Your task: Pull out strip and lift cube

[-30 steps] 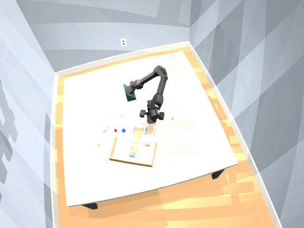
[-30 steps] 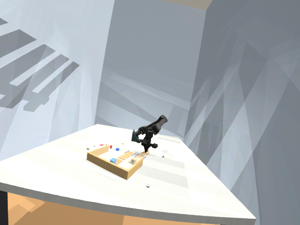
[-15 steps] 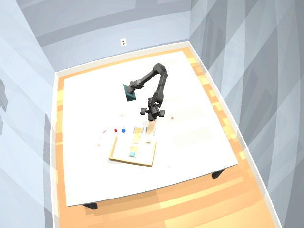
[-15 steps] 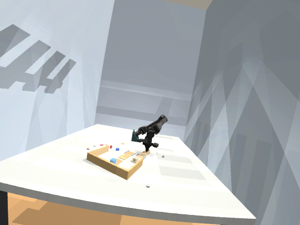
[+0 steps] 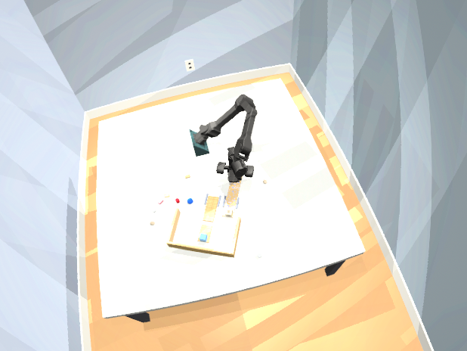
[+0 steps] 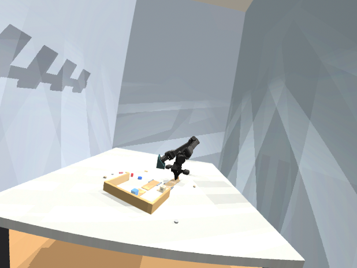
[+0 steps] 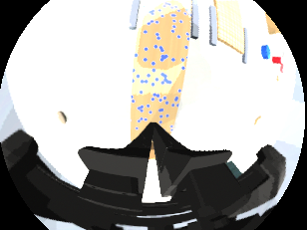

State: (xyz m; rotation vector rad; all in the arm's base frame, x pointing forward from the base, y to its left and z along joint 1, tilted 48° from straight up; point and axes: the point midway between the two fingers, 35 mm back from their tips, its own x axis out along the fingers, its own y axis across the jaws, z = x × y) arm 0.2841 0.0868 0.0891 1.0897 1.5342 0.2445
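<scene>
Now: the dotted strip 9 cm ahead of my gripper tip and 5 cm to the right of it. The rest, counted from my gripper tip: labelled cube (19 cm ahead, 10 cm to the right, 2 cm above); blue disc (4 cm ahead, 27 cm to the right); red disc (2 cm ahead, 33 cm to the right, 1 cm above).
</scene>
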